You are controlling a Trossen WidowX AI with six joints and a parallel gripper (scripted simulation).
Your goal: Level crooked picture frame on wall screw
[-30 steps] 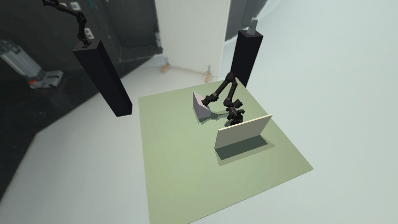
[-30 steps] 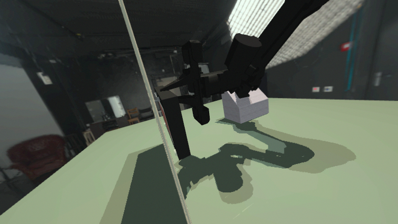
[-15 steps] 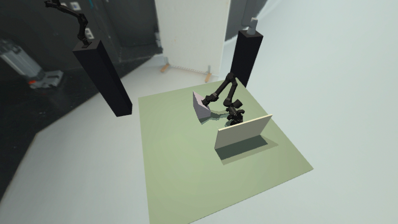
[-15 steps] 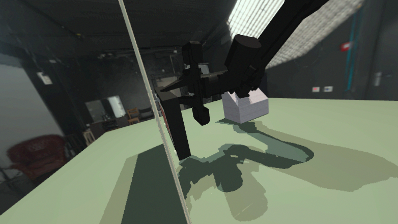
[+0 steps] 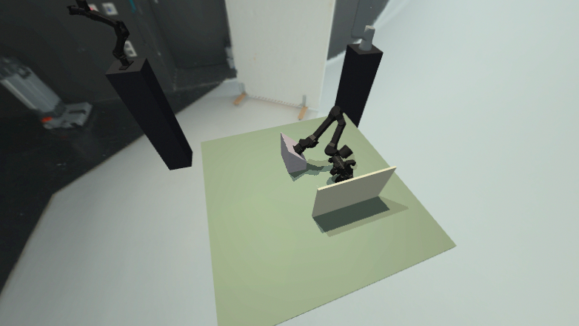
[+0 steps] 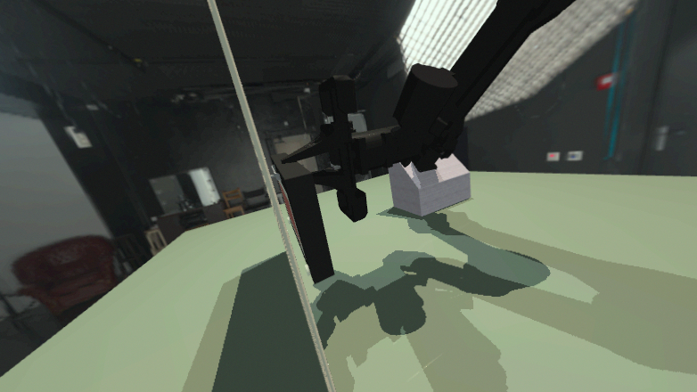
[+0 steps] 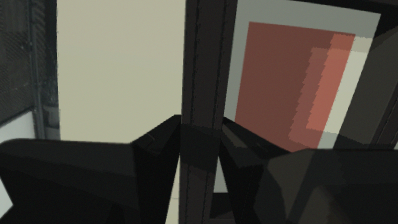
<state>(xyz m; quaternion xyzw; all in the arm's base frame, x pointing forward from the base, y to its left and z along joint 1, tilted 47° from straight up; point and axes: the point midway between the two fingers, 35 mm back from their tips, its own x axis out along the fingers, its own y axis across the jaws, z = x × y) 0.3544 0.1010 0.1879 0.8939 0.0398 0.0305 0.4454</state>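
My gripper tip is 50 mm above the picture frame and 10 mm to the left of it. From my gripper tip the other things lie so: wall panel: 60 mm below, 20 mm ahead.
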